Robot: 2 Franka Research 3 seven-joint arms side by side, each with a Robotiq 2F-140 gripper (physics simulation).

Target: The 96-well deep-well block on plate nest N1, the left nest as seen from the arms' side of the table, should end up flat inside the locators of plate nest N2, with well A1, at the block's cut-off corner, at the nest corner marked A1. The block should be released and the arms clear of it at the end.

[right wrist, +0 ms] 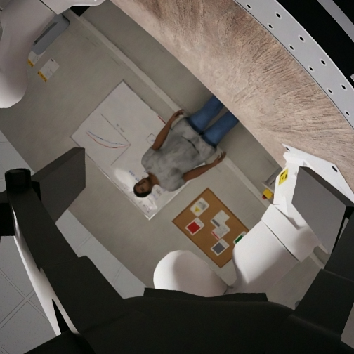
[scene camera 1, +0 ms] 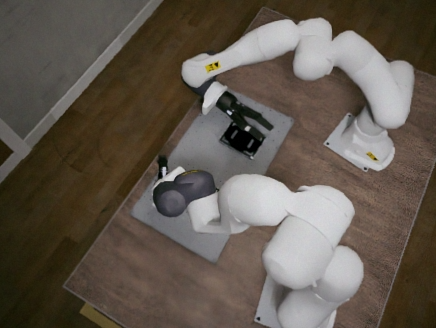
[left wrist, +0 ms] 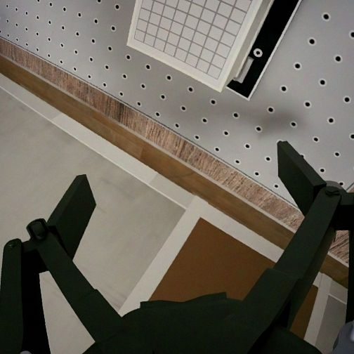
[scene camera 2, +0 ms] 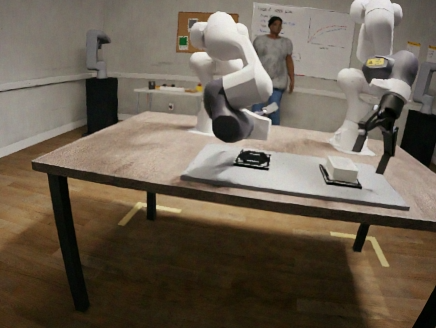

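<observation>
The white deep-well block (scene camera 2: 342,169) (left wrist: 192,32) sits on the black plate nest N1 (scene camera 2: 348,184) (left wrist: 260,57); whether it is fully seated is unclear. The arm hides both in scene camera 1. The black plate nest N2 (scene camera 1: 242,140) (scene camera 2: 253,159) holds no block. My left gripper (scene camera 2: 371,156) (left wrist: 182,174) is open and empty, above and off to the side of the block; part of it shows in scene camera 1. My right gripper (scene camera 1: 266,134) (right wrist: 191,176) is open and empty, tilted, above N2 and facing the arms' side. The cut-off corner and A1 mark cannot be made out.
Both nests stand on a grey perforated plate (scene camera 1: 200,150) (scene camera 2: 300,177) (left wrist: 280,100) on the brown table (scene camera 1: 165,280) (scene camera 2: 115,150). The right arm's forearm (scene camera 1: 260,45) reaches over the plate's far end in scene camera 1. A person (scene camera 2: 273,50) (right wrist: 175,155) stands beyond the table.
</observation>
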